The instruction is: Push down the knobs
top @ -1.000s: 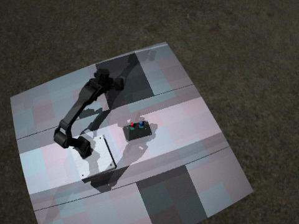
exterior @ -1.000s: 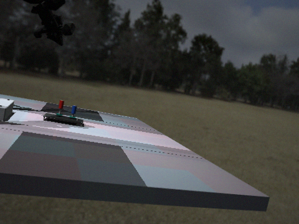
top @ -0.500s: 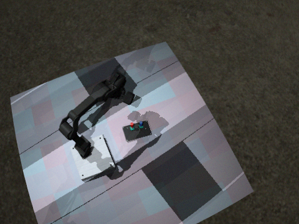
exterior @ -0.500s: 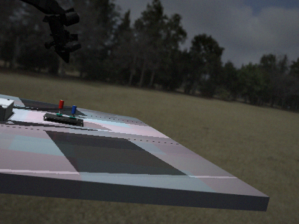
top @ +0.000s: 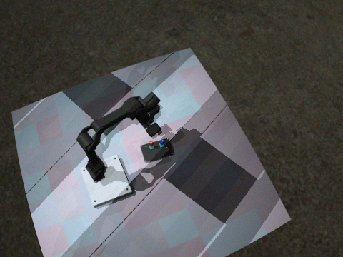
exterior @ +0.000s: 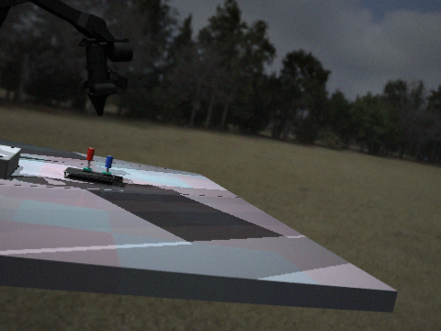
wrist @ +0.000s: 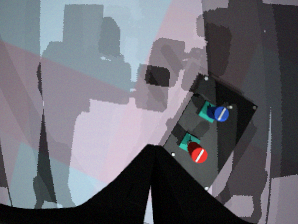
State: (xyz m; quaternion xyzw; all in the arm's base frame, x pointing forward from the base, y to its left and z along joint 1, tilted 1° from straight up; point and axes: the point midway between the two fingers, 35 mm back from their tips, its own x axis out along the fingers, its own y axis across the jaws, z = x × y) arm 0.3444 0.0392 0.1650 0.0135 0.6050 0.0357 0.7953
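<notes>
The red knob is 11 cm below my gripper tip, 6 cm to the right of it and 2 cm behind it. From my gripper tip the other things lie so: blue knob: 12 cm below, 8 cm to the right, 3 cm ahead.
</notes>
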